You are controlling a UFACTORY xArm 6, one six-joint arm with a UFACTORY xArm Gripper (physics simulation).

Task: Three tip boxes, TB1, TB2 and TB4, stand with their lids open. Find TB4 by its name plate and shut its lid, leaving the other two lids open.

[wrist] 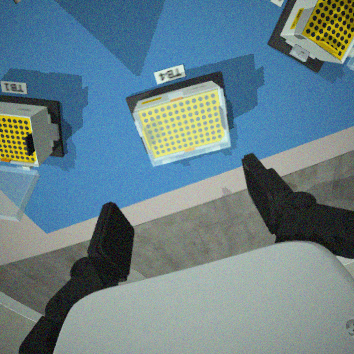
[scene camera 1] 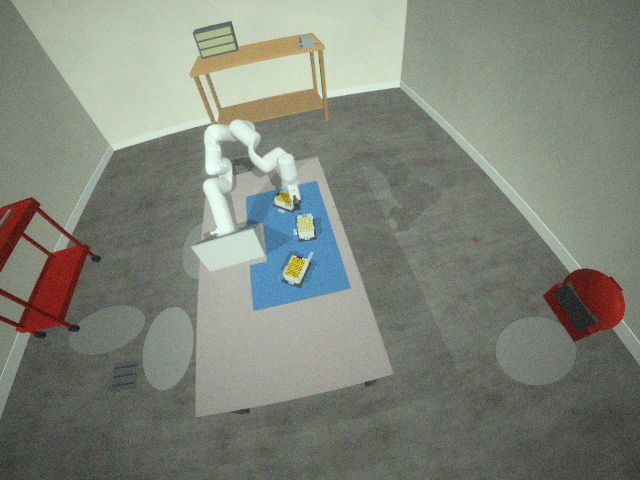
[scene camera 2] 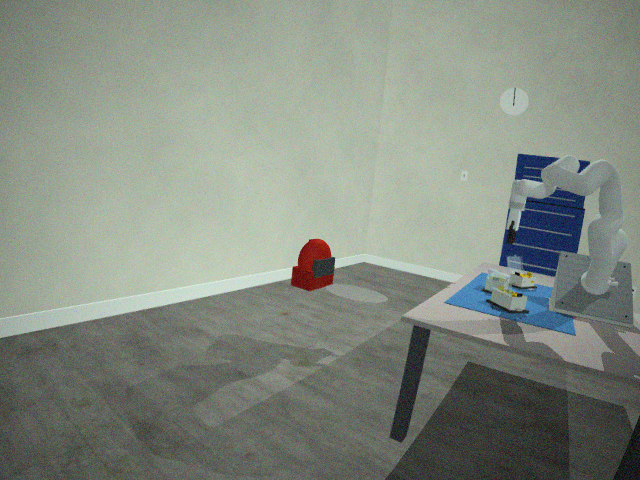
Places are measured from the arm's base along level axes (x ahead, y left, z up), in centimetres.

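Pixels of known places: gripper, fingertip midpoint: [wrist: 181, 195] [scene camera 1: 296, 203] [scene camera 2: 510, 243]; arm's base, origin of the base link: [scene camera 1: 227, 233] [scene camera 2: 594, 283].
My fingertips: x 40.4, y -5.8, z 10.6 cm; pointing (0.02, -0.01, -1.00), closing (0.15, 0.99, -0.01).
Observation:
Ahead of a thing's pixels: the offset from my fingertips to its top centre. "spot": to the spot under its first point. Level surfaces: height alone.
TB4 {dx +1.2, dy +1.0, dz -16.1 cm} [scene camera 1: 305, 227] [scene camera 2: 496, 282] [wrist: 182, 122] is the middle box, with its name plate {spot: dx -4.0, dy +2.3, dz -23.6 cm} [wrist: 169, 74] beside it. Its clear lid lies down over the pale-looking yellow rack. TB1 {dx -11.2, dy -24.7, dz -16.3 cm} [scene camera 1: 295, 268] [scene camera 2: 523, 280] [wrist: 15, 137] has its clear lid {spot: dx -3.1, dy -26.2, dz -14.0 cm} [wrist: 19, 192] [scene camera 2: 514, 263] open. The third box {dx -2.4, dy +27.1, dz -16.3 cm} [scene camera 1: 283, 200] [scene camera 2: 508, 300] [wrist: 332, 27] is partly outside the wrist view, and its plate is cut off there; a lid edge shows at its side. My gripper [scene camera 1: 296, 203] [scene camera 2: 511, 241] [wrist: 181, 195] is open and empty, well above the table, its fingers beyond TB4's lower edge in the wrist view.
The boxes stand on a blue mat {dz -23.8 cm} [scene camera 1: 328, 279] [scene camera 2: 560, 326] on the table {dz -24.1 cm} [scene camera 1: 284, 356] [scene camera 2: 416, 316]. A tilted pale panel [scene camera 1: 230, 252] [scene camera 2: 563, 281] stands by the arm's base. A blue cabinet [scene camera 2: 550, 232] stands beyond the table. A red cart [scene camera 1: 56, 279] stands on the floor.

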